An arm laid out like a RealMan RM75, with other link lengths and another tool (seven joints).
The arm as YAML. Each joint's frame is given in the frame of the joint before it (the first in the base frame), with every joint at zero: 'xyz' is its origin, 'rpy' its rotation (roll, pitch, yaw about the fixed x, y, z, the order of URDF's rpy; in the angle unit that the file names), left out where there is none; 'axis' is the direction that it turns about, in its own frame. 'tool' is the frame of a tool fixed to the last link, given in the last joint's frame.
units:
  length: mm
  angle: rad
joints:
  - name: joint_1
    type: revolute
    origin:
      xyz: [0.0, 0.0, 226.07]
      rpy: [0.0, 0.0, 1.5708]
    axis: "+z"
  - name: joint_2
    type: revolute
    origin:
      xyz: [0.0, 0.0, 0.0]
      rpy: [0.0, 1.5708, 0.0]
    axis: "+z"
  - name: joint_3
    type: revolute
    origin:
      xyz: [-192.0, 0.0, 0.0]
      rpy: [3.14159, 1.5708, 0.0]
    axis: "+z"
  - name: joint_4
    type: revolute
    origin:
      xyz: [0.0, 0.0, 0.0]
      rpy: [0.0, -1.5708, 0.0]
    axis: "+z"
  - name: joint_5
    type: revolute
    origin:
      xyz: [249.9, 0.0, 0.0]
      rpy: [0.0, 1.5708, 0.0]
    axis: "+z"
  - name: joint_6
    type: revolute
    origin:
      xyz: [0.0, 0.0, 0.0]
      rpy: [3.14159, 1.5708, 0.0]
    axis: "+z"
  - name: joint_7
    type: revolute
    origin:
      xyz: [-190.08, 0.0, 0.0]
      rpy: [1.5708, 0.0, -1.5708]
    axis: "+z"
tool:
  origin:
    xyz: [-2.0, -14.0, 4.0]
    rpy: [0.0, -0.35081, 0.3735]
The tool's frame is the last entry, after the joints.
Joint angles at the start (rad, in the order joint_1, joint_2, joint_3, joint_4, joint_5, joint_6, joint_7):
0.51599 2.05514 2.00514 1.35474 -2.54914 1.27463 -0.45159
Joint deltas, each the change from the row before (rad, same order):
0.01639 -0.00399 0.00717 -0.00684 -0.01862 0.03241 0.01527
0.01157 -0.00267 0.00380 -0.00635 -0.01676 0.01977 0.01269
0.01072 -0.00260 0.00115 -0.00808 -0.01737 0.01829 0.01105
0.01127 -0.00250 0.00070 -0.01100 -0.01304 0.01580 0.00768
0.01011 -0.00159 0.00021 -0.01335 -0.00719 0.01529 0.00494
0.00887 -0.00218 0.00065 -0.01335 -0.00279 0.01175 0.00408
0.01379 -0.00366 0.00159 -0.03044 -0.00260 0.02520 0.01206
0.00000 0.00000 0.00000 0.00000 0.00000 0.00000 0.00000
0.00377 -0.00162 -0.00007 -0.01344 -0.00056 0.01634 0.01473
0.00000 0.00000 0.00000 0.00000 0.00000 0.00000 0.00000
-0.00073 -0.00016 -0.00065 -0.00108 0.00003 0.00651 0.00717
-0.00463 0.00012 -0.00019 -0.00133 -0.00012 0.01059 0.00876
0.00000 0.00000 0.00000 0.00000 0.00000 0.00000 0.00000
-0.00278 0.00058 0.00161 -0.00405 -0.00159 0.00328 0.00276
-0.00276 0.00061 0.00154 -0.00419 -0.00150 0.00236 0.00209
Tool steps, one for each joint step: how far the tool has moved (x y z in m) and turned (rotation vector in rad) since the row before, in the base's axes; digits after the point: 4 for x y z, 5 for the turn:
0.0008 -0.0022 0.0000 -0.01964 -0.00883 -0.02145
0.0013 -0.0013 0.0000 -0.01146 -0.00901 -0.01744
0.0018 -0.0015 -0.0007 -0.01323 -0.01148 -0.01705
0.0014 -0.0012 -0.0014 -0.01446 -0.00888 -0.01401
0.0012 -0.0017 -0.0027 -0.01779 -0.00390 -0.01304
0.0010 -0.0013 -0.0024 -0.01474 -0.00049 -0.01120
0.0041 -0.0043 -0.0060 -0.03209 0.00453 -0.03278
0.0000 0.0000 0.0000 0.00000 0.00000 0.00000
0.0028 -0.0035 -0.0032 -0.01569 0.00578 -0.02641
0.0000 0.0000 0.0000 0.00000 0.00000 0.00000
0.0008 -0.0015 -0.0008 -0.00399 0.00249 -0.01009
0.0027 -0.0031 -0.0011 -0.00695 0.00342 -0.01755
0.0000 0.0000 0.0000 0.00000 0.00000 0.00000
0.0026 -0.0016 -0.0008 -0.00315 0.00133 -0.01086
0.0025 -0.0015 -0.0008 -0.00276 0.00118 -0.00994

